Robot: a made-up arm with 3 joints. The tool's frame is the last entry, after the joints. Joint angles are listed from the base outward. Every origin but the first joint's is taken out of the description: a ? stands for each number. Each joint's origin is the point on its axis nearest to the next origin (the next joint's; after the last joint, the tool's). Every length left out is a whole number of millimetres.
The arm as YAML. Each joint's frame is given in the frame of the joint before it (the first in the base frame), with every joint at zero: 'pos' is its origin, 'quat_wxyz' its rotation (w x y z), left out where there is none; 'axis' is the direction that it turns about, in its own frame. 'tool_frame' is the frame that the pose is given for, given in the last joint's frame.
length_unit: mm
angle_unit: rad
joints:
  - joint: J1
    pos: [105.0, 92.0, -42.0]
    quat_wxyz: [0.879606, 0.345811, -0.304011, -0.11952]
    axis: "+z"
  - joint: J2
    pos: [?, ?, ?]
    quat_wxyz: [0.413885, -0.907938, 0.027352, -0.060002]
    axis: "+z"
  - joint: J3
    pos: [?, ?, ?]
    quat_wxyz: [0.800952, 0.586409, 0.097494, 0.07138]
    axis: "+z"
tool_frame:
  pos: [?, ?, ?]
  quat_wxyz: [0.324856, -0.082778, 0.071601, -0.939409]
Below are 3 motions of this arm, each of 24 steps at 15 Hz.
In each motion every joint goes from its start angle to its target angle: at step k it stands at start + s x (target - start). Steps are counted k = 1, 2, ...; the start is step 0. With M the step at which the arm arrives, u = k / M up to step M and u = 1 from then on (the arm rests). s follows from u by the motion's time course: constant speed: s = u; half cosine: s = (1 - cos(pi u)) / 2; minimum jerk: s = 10 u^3 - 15 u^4 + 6 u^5.
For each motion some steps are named. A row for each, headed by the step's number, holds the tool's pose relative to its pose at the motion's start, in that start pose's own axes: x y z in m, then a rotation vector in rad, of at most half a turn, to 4 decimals.
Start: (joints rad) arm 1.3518 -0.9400 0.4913
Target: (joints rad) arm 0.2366 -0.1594 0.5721
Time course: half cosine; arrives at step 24
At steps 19, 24:
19: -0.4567 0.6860 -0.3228 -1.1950 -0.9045 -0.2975
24: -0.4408 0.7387 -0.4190 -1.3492 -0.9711 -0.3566

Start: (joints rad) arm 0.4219 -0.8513 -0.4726
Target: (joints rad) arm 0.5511 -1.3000 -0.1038
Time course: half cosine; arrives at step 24
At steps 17, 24:
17: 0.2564 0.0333 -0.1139 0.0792 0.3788 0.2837
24: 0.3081 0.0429 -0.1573 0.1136 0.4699 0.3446

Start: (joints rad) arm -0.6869 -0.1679 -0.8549
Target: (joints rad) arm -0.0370 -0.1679 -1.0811
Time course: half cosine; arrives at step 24
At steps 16, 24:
16: 0.2195 0.1321 -0.0830 -0.1353 0.3560 0.1798
24: 0.2742 0.1890 -0.1272 -0.1940 0.4673 0.2424

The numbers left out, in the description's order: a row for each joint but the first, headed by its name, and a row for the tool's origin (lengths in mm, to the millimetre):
J2: -9.0 153.0 0.0
J3: 150.0 -578.0 0.0
tool: -88.0 12.0 0.0

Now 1 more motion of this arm.
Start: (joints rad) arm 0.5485 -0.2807 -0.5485
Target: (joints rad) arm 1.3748 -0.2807 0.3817
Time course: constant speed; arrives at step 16
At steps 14, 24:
14: 0.3288 0.2425 -0.1795 0.3378 0.3853 1.2341
24: 0.3494 0.2870 -0.2141 0.4296 0.4394 1.3948

